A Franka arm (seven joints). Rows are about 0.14 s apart.
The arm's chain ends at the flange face. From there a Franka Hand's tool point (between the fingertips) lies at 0.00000 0.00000 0.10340 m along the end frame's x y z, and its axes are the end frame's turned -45 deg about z.
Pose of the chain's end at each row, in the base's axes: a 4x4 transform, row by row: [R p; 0 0 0 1], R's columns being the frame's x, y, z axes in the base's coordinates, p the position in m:
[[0.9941, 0.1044, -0.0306, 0.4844], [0.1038, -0.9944, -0.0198, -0.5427], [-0.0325, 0.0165, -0.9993, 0.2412], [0, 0, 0, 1]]
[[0.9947, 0.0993, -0.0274, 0.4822], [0.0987, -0.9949, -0.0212, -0.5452], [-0.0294, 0.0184, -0.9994, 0.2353], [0, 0, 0, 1]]
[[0.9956, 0.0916, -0.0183, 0.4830], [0.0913, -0.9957, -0.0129, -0.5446], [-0.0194, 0.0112, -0.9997, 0.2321], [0, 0, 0, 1]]
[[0.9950, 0.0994, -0.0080, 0.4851], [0.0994, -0.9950, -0.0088, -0.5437], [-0.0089, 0.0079, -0.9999, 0.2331], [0, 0, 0, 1]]
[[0.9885, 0.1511, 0.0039, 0.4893], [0.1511, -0.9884, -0.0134, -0.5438], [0.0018, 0.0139, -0.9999, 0.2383], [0, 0, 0, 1]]
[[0.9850, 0.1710, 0.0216, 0.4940], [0.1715, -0.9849, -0.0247, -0.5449], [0.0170, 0.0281, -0.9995, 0.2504], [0, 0, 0, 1]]
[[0.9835, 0.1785, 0.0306, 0.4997], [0.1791, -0.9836, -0.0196, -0.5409], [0.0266, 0.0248, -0.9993, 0.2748], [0, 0, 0, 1]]
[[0.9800, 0.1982, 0.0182, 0.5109], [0.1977, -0.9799, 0.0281, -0.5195], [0.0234, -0.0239, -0.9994, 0.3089], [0, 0, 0, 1]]
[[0.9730, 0.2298, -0.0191, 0.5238], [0.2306, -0.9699, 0.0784, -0.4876], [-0.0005, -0.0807, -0.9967, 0.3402], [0, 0, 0, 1]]
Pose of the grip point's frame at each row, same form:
[[0.6291, 0.7768, -0.0306, 0.4812], [0.7765, -0.6297, -0.0198, -0.5447], [-0.0346, -0.0113, -0.9993, 0.1379], [0, 0, 0, 1]]
[[0.6331, 0.7736, -0.0274, 0.4794], [0.7733, -0.6337, -0.0212, -0.5474], [-0.0338, -0.0078, -0.9994, 0.1320], [0, 0, 0, 1]]
[[0.6392, 0.7688, -0.0183, 0.4811], [0.7686, -0.6395, -0.0129, -0.5459], [-0.0216, -0.0058, -0.9997, 0.1287], [0, 0, 0, 1]]
[[0.6333, 0.7739, -0.0080, 0.4843], [0.7739, -0.6333, -0.0088, -0.5446], [-0.0119, -0.0007, -0.9999, 0.1297], [0, 0, 0, 1]]
[[0.5921, 0.8058, 0.0039, 0.4897], [0.8057, -0.5921, -0.0134, -0.5452], [-0.0086, 0.0111, -0.9999, 0.1349], [0, 0, 0, 1]]
[[0.5756, 0.8174, 0.0216, 0.4962], [0.8177, -0.5752, -0.0247, -0.5475], [-0.0078, 0.0319, -0.9995, 0.1471], [0, 0, 0, 1]]
[[0.5692, 0.8217, 0.0306, 0.5029], [0.8222, -0.5689, -0.0196, -0.5429], [0.0013, 0.0363, -0.9993, 0.1715], [0, 0, 0, 1]]
[[0.5528, 0.8331, 0.0182, 0.5128], [0.8327, -0.5531, 0.0281, -0.5166], [0.0334, -0.0004, -0.9994, 0.2056], [0, 0, 0, 1]]
[[0.5255, 0.8505, -0.0191, 0.5218], [0.8489, -0.5228, 0.0784, -0.4795], [0.0567, -0.0574, -0.9967, 0.2371], [0, 0, 0, 1]]

